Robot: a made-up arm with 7 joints.
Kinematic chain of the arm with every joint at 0, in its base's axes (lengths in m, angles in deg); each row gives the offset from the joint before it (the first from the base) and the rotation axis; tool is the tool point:
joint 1: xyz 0 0.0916 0 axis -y
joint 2: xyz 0 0.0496 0 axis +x
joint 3: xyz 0 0 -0.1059 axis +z
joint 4: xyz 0 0 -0.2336 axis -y
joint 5: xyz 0 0 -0.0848 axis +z
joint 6: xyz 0 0 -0.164 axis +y
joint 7: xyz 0 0 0 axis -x
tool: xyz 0 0 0
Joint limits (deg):
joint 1: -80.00..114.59
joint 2: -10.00..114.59
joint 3: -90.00..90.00
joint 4: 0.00..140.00
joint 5: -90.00..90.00
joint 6: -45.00..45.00
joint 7: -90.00..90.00
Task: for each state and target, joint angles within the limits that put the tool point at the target. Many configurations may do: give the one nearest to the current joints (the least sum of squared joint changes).
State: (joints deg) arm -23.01 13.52 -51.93 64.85 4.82 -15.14 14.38
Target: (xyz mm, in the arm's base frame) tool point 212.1 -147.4 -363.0
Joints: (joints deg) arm 23.89 -10.00 -77.51 60.62 4.82 -15.14 14.38
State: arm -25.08 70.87 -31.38 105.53 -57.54 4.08 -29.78
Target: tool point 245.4 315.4 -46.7
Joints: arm 22.77 66.12 -14.98 119.98 -57.54 4.08 -29.78
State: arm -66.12 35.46 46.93 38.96 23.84 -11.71 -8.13
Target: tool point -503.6 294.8 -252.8
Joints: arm -67.64 11.10 45.25 13.95 23.84 -11.71 -8.13
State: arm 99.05 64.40 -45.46 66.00 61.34 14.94 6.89
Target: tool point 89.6 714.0 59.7
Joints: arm 97.42 85.20 -45.42 15.83 61.34 14.94 6.89
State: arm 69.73 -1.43 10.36 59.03 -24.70 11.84 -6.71
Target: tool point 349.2 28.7 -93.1
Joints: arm 34.43 -10.00 -15.02 101.58 -24.70 11.84 -6.71
